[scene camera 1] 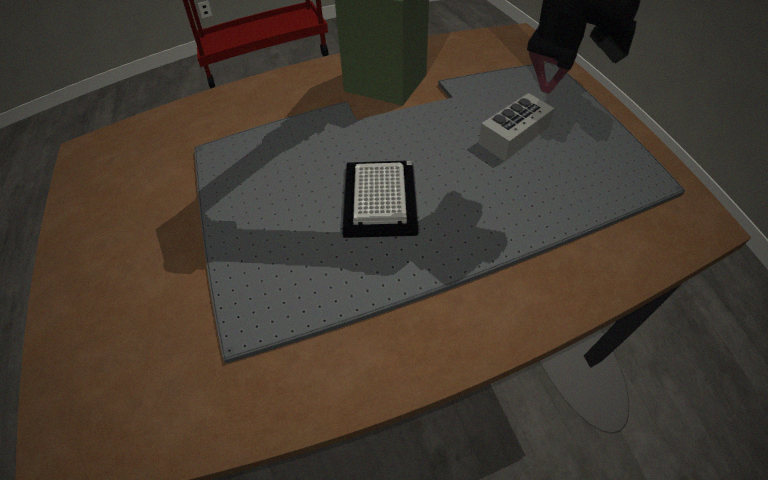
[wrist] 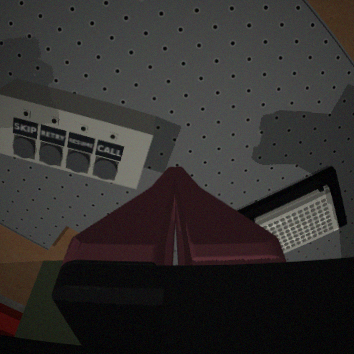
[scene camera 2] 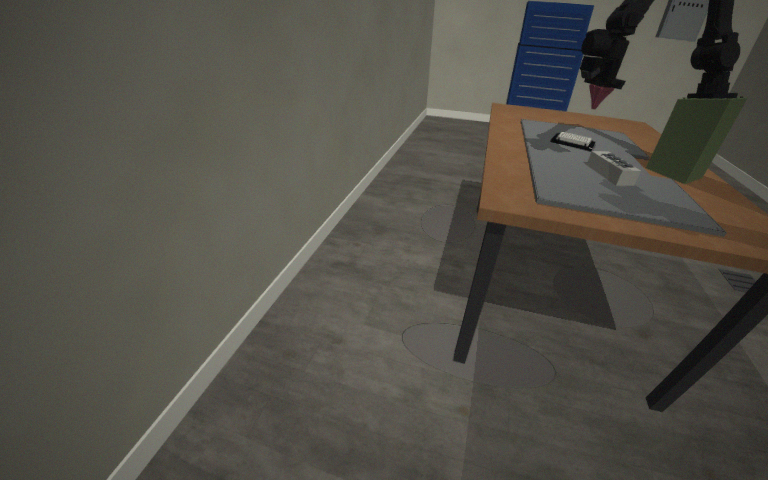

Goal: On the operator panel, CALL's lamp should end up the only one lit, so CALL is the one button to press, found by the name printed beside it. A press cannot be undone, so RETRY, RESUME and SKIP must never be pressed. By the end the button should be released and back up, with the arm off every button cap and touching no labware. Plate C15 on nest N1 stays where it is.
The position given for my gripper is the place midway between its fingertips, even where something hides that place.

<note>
I see my gripper (scene camera 1: 545,91), a plate C15 (scene camera 1: 379,198) and a nest N1 (scene camera 1: 410,228).
The plate C15 is seen too in the wrist view (wrist: 310,216). My gripper also shows in the wrist view (wrist: 174,177) and in scene camera 2 (scene camera 2: 593,109).
</note>
